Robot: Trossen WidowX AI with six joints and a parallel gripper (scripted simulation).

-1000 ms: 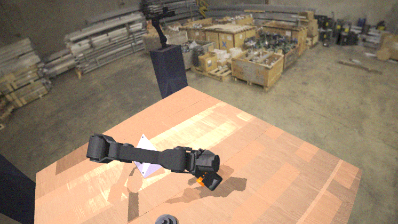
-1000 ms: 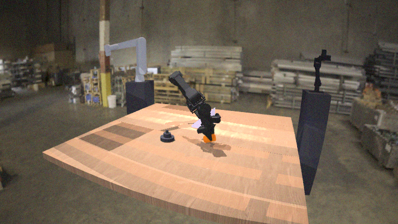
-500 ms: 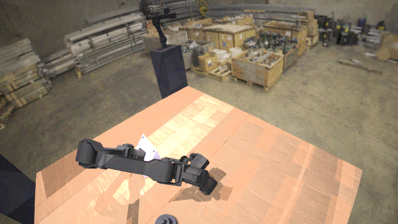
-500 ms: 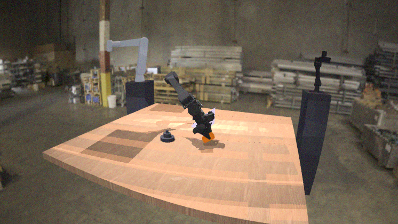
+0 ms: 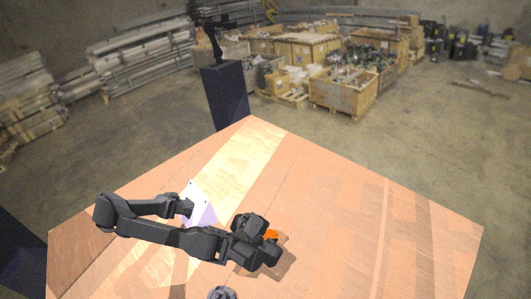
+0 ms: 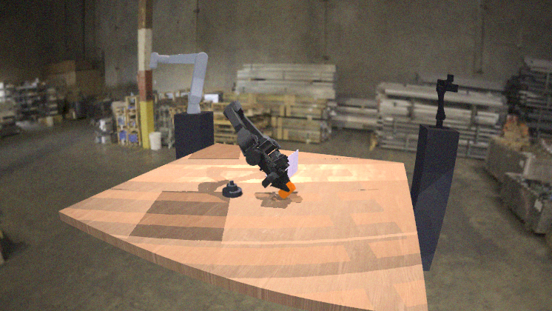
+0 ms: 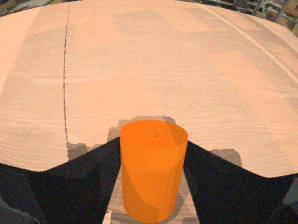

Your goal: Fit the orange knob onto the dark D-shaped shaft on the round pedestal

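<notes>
My gripper tip is 2 cm short of the shaft, 25 cm to the left of it and 1 cm above it. The rest, counted from my gripper tip: orange knob (2 cm to the right, 1 cm below).
</notes>
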